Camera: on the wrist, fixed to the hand. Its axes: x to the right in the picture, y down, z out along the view.
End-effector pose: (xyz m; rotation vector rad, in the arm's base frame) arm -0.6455 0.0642 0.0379 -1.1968 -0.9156 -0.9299
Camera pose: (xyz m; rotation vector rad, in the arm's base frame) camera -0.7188 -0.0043 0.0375 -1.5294 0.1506 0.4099
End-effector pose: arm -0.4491 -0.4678 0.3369 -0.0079 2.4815 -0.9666
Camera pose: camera -0.4709 -0.4826 0.4337 1.5188 1.5518 -0.1432
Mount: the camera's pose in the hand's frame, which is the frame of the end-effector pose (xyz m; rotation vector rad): -0.0194 -0.0766 -0.0618 -0.0493 -0.1167 1.5842
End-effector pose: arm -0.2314 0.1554 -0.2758 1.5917 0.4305 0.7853
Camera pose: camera -0.2759 0.2006 -0.3535 1.7234 -1.1102 1.7817
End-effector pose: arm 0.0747 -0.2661 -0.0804 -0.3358 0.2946 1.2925
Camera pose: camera 0.1424 -0.3264 -0.1233 0.0066 0.4432 2.8628
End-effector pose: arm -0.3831 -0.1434 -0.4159 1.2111 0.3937 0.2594
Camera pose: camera -0.4282 -0.1241 -0.5034 1.2465 -0.7688 1.5166
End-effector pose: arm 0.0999 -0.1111 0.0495 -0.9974 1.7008 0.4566
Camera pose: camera 0.1259 -0.1920 0.1028 0.5743 2.0667 1.4840
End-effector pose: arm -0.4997 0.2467 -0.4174 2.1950 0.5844 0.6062
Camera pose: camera -0.5674 0.3156 -0.4447 2.2374 -1.3866 1.1628
